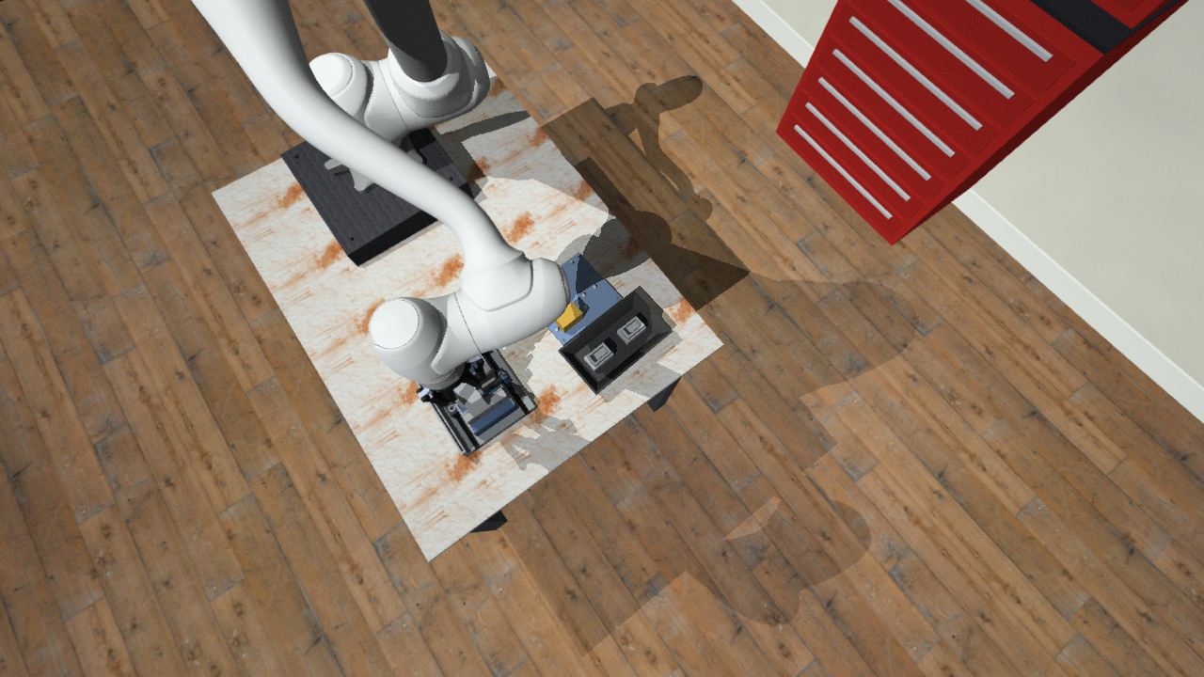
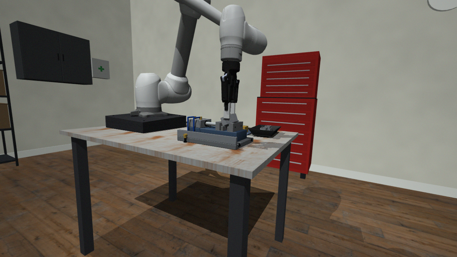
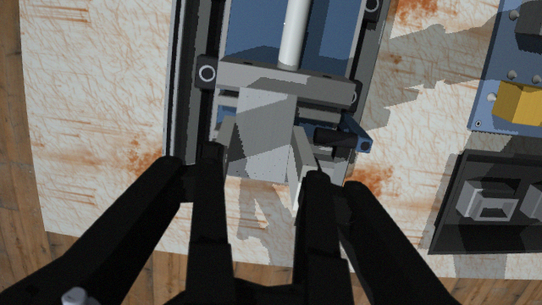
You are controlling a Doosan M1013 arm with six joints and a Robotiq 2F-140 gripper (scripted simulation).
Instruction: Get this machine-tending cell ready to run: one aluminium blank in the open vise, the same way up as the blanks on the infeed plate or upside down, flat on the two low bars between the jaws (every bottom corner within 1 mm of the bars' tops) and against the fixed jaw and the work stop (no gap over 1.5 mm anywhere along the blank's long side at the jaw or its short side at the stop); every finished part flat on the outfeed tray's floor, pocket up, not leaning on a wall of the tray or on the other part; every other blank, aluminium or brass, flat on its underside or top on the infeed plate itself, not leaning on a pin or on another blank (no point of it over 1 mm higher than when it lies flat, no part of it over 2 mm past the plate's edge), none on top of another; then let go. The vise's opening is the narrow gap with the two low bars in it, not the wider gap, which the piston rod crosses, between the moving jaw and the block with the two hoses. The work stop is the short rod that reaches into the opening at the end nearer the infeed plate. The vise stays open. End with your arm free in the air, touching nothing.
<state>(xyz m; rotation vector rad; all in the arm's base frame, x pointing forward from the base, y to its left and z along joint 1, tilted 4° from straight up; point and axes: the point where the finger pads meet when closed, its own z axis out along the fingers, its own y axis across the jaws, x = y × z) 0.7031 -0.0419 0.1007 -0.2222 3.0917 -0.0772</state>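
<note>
The moving jaw lies 40 mm behind my hand, 10 mm to the left of it and 70 mm below it. The rest, counted from my hand: aluminium blank: 40 mm below; piston rod: 90 mm behind, 70 mm below; work stop: 10 mm behind, 60 mm to the left, 60 mm below.
</note>
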